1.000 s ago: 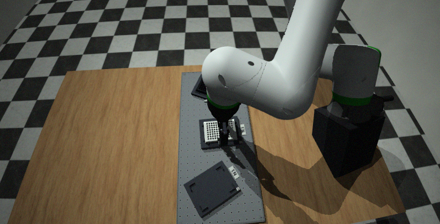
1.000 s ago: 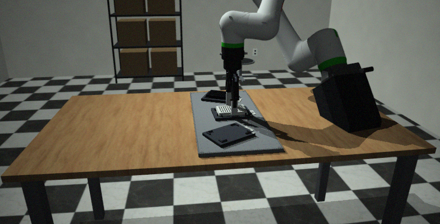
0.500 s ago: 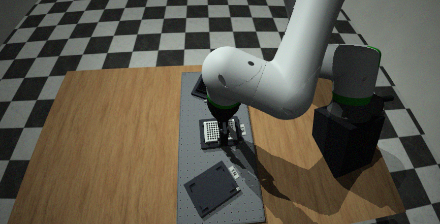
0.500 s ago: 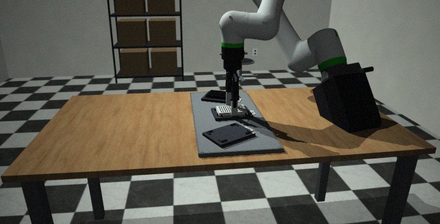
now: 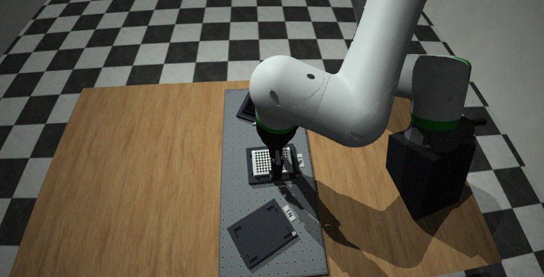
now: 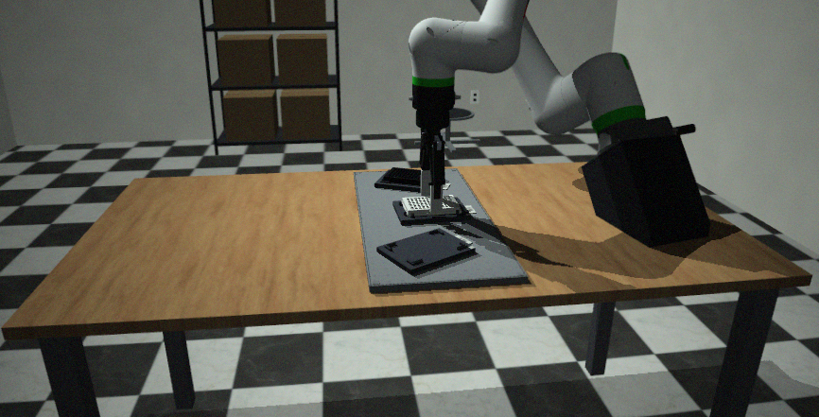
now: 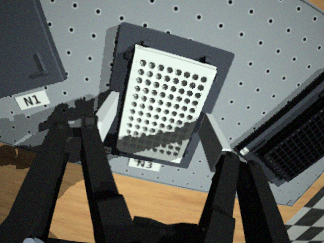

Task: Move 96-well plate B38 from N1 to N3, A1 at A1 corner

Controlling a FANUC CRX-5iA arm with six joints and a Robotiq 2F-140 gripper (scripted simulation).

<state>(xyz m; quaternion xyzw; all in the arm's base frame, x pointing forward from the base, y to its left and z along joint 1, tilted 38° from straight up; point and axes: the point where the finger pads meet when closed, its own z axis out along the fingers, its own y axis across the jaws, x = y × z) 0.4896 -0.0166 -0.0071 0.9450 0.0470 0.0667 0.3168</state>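
The white 96-well plate B38 lies 30 mm below my hand. Round my hand: landing nest N3: 40 mm below; then black plate B83: 210 mm to the right, 30 mm below, 20 mm ahead; then N1 label: 160 mm to the left, 50 mm below, 40 mm behind.
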